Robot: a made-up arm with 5 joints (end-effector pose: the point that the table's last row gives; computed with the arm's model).
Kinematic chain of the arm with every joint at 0, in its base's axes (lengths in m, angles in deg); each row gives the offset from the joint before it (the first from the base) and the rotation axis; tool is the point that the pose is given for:
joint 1: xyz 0 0 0.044 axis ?
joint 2: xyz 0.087 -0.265 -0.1 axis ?
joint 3: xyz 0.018 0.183 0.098 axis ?
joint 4: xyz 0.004 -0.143 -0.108 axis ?
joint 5: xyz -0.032 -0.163 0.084 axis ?
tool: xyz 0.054 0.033 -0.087
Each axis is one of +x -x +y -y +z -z.
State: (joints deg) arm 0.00 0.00 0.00 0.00 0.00
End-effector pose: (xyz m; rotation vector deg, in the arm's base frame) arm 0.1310 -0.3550 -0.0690 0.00 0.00 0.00
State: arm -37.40 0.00 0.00 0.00 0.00
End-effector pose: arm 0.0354 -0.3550 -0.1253 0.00 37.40 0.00
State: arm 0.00 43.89 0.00 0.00 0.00
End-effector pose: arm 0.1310 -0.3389 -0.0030 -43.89 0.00 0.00
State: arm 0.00 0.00 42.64 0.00 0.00
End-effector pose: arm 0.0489 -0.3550 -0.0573 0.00 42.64 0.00
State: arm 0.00 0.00 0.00 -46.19 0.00
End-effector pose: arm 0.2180 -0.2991 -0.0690 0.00 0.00 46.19
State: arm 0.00 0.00 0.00 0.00 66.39
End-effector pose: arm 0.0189 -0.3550 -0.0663 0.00 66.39 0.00
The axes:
joint 1: -y
joint 2: -x
joint 3: +y
joint 4: -z
joint 5: +y

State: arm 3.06 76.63 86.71 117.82 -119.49
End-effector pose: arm 0.1707 -0.0306 -0.0792 161.26 -1.57 -36.14
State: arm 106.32 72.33 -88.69 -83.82 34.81
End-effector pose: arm -0.0453 -0.0546 0.2747 -154.61 -35.38 -73.74
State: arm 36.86 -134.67 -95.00 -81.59 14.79
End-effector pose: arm 0.3252 -0.4494 -0.0315 56.28 -101.20 -25.62
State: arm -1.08 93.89 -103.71 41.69 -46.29
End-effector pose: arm 0.1562 -0.1802 0.0380 -8.50 -128.12 68.07
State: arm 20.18 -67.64 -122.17 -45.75 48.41
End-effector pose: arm 0.2056 -0.4943 0.0046 17.18 -77.52 -32.96
